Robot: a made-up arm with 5 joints. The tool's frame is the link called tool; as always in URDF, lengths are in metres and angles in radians.
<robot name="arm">
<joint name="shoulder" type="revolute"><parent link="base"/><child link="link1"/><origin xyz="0.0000 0.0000 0.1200" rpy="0.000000 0.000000 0.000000"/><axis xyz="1 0 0"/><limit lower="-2.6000" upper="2.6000"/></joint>
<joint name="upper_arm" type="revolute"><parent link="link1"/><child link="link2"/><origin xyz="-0.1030 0.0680 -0.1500" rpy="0.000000 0.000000 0.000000"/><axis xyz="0 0 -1"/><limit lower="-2.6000" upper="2.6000"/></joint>
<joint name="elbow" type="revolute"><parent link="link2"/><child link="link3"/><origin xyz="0.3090 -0.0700 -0.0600" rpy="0.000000 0.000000 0.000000"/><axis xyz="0 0 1"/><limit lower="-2.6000" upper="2.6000"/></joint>
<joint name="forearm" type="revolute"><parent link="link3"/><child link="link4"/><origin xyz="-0.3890 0.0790 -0.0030" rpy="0.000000 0.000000 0.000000"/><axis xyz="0 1 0"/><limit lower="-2.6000" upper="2.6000"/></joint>
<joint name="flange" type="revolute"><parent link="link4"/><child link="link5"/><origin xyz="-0.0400 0.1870 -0.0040" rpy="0.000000 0.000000 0.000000"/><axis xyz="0 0 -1"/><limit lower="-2.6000" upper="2.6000"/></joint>
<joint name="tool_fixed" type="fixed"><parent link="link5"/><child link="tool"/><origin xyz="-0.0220 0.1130 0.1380" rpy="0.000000 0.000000 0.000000"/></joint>
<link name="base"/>
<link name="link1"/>
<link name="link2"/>
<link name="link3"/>
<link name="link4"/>
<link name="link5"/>
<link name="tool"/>
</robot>
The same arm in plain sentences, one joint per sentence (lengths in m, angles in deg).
The arm has five revolute joints in a row. What follows holds with every joint at zero, and every direction is one of the base frame's. The first joint lies 0.12 m along +z from the base frame's origin and rotates about +x, from -148.97 to 148.97 deg. The second joint lies 0.103 m along -x and 0.068 m along +y and 0.15 m along -z from the first joint and rotates about -z, from -148.97 to 148.97 deg. The third joint lies 0.309 m along +x and 0.07 m along -y and 0.06 m along -z from the second joint and rotates about +z, from -148.97 to 148.97 deg. The fourth joint lies 0.389 m along -x and 0.079 m along +y and 0.003 m along -z from the third joint and rotates about +y, from -148.97 to 148.97 deg. The fifth joint lies 0.04 m along -x and 0.187 m along +y and 0.004 m along -z from the fourth joint and rotates about -z, from -148.97 to 148.97 deg. The tool frame, which is the frame that the pose is given for, lies 0.022 m along -x and 0.113 m along +y and 0.138 m along +z from the fifth joint; its axes are parallel to the base frame's.
